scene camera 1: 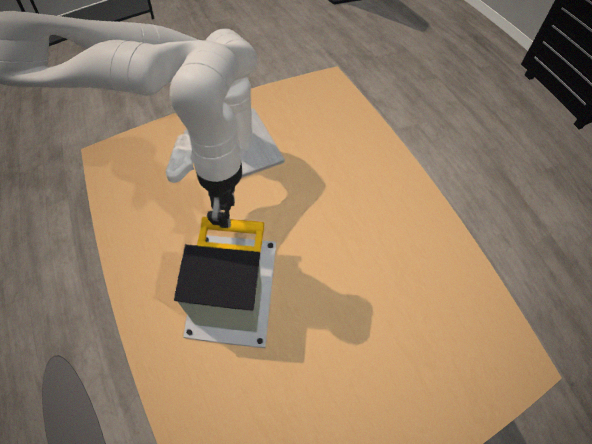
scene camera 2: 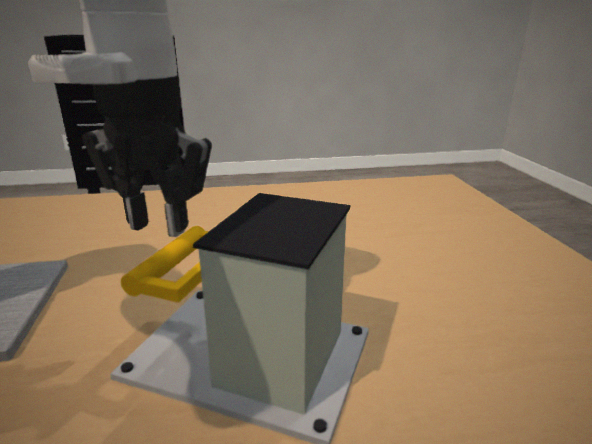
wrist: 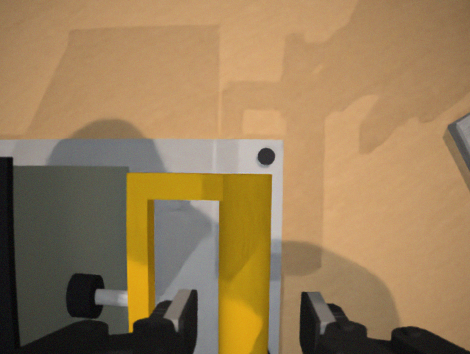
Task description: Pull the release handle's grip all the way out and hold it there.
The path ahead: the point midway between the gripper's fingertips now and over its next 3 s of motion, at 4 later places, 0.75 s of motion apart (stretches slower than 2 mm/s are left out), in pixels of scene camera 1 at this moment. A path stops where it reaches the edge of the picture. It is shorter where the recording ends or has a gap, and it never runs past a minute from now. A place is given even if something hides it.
My gripper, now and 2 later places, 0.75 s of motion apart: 227, 214; 229, 229; 231, 218
